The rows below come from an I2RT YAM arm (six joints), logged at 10 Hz.
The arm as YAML. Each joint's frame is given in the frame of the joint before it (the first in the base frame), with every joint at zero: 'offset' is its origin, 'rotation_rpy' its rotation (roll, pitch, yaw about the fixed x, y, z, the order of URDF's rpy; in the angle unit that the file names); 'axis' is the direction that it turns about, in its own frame. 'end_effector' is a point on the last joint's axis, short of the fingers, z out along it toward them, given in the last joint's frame.
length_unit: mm
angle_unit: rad
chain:
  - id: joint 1
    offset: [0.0, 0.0, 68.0]
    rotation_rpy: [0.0, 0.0, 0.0]
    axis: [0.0, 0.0, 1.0]
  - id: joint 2
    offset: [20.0, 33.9, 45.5]
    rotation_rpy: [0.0, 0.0, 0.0]
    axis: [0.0, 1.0, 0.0]
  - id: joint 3
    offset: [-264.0, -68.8, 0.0]
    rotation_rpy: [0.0, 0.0, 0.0]
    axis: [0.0, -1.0, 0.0]
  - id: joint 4
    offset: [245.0, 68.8, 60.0]
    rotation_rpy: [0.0, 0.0, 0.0]
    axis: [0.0, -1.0, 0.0]
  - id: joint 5
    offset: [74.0, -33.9, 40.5]
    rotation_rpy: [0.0, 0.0, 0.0]
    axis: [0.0, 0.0, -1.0]
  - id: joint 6
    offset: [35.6, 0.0, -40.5]
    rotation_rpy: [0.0, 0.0, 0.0]
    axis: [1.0, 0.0, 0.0]
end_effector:
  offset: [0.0, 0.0, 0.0]
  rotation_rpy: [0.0, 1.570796, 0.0]
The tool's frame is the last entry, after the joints.
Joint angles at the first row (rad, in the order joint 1, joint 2, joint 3, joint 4, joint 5, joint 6):
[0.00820 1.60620 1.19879 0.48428 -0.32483 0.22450]
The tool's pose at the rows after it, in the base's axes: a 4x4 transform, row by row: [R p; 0 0 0 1], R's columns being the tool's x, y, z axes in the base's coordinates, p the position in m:
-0.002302 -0.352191 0.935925 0.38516; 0.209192 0.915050 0.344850 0.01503; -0.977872 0.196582 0.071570 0.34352; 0 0 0 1
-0.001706 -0.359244 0.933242 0.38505; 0.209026 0.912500 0.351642 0.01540; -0.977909 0.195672 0.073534 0.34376; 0 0 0 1
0.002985 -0.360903 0.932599 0.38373; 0.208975 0.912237 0.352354 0.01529; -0.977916 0.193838 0.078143 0.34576; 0 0 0 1
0.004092 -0.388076 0.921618 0.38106; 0.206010 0.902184 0.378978 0.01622; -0.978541 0.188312 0.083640 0.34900; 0 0 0 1
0.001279 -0.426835 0.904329 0.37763; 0.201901 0.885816 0.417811 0.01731; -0.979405 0.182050 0.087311 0.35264; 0 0 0 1
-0.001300 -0.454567 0.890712 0.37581; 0.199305 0.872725 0.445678 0.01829; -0.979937 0.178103 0.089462 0.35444; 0 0 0 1
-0.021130 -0.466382 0.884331 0.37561; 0.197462 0.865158 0.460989 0.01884; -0.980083 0.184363 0.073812 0.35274; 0 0 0 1
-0.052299 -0.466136 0.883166 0.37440; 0.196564 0.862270 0.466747 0.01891; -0.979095 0.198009 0.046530 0.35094; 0 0 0 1
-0.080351 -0.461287 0.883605 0.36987; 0.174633 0.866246 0.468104 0.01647; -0.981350 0.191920 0.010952 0.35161; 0 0 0 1
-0.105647 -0.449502 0.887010 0.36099; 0.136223 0.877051 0.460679 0.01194; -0.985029 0.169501 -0.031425 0.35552; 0 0 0 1
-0.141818 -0.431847 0.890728 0.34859; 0.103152 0.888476 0.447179 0.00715; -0.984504 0.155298 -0.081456 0.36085; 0 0 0 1
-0.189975 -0.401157 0.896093 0.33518; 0.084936 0.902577 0.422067 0.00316; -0.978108 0.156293 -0.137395 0.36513; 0 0 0 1
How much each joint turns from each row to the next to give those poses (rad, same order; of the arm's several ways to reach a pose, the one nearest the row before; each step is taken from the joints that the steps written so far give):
[-0.00037 0.00000 0.00000 -0.00076 -0.01945 -0.00038]
[0.00036 0.00000 0.00000 0.00228 -0.00688 0.00038]
[-0.00036 -0.00570 0.00001 -0.00075 -0.00112 0.00000]
[0.00000 -0.00995 -0.00002 -0.00306 -0.02861 -0.00077]
[-0.00078 -0.01221 -0.00001 -0.00647 -0.04313 -0.00038]
[-0.00001 -0.00570 0.00004 -0.00193 -0.03090 0.00039]
[0.00002 -0.00037 0.00000 -0.01716 -0.01716 0.00000]
[-0.00037 -0.00572 -0.00001 -0.03623 -0.00685 -0.00001]
[-0.00726 -0.01984 0.00001 -0.05990 -0.00879 -0.02479]
[-0.01297 -0.03704 0.00035 -0.08545 -0.00457 -0.04540]
[-0.01413 -0.04843 0.00077 -0.10605 0.00113 -0.04082]
[-0.01143 -0.04920 0.00077 -0.11253 0.01679 -0.02555]

